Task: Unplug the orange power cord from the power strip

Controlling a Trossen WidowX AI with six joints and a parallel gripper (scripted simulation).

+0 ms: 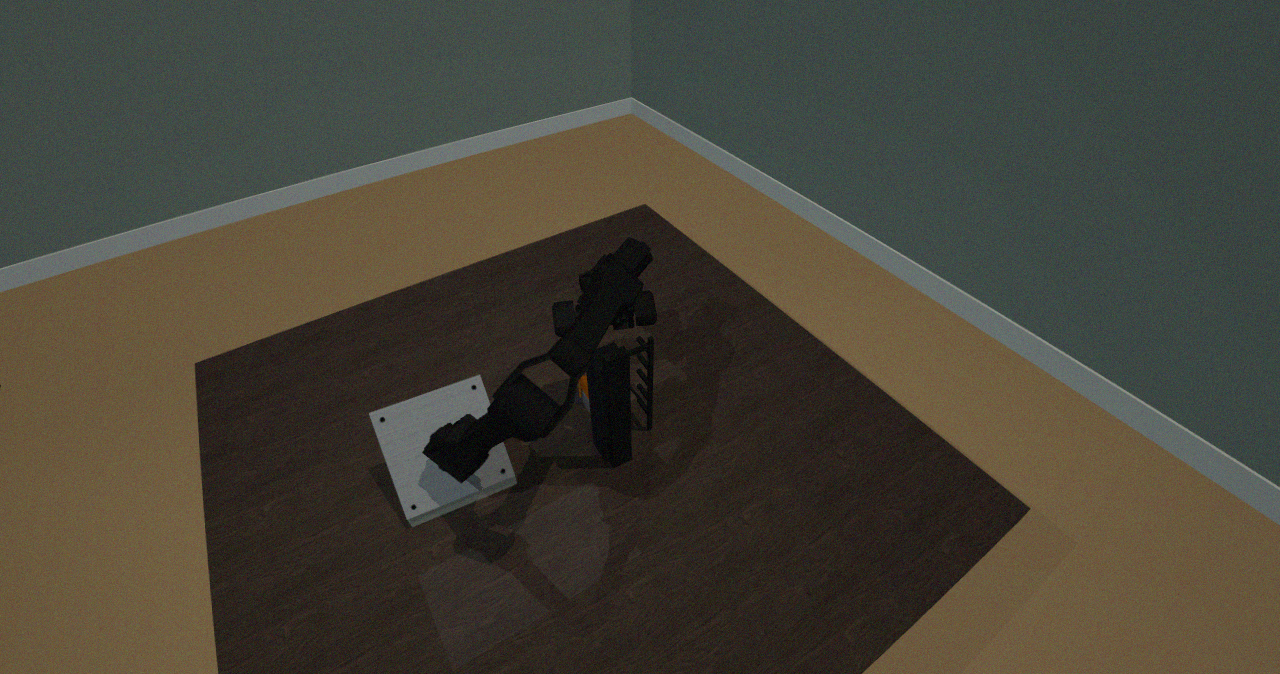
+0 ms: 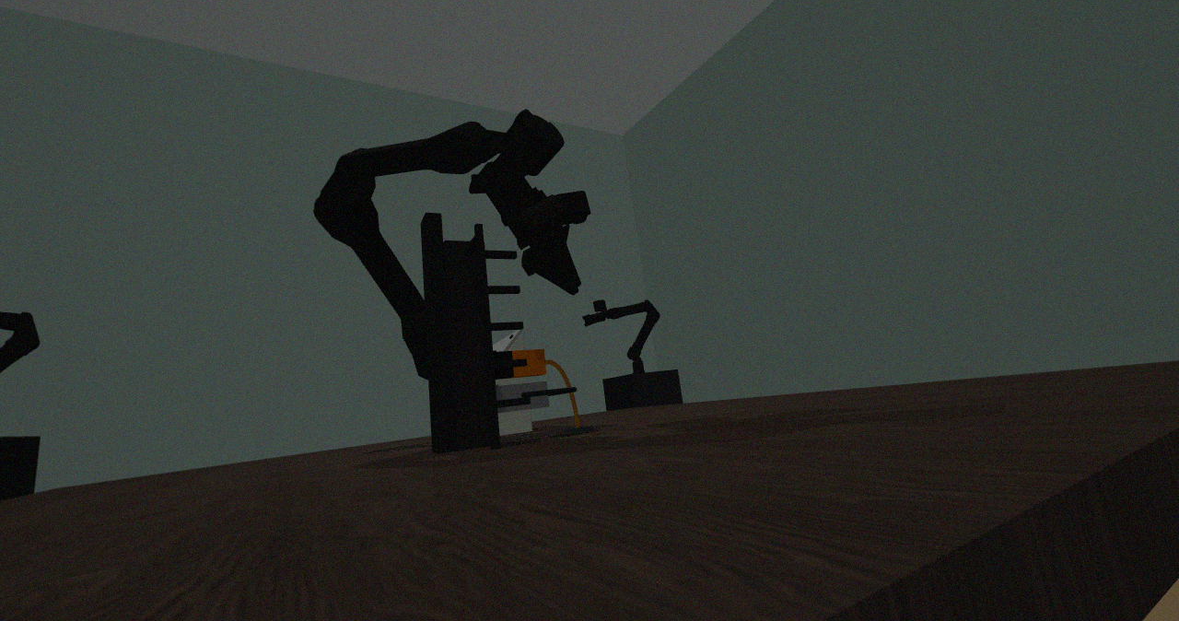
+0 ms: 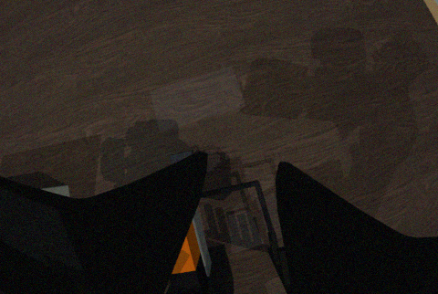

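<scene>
Right now the orange plug is 6 cm behind my gripper tip, 8 cm to the right of it and 8 cm below it.
</scene>
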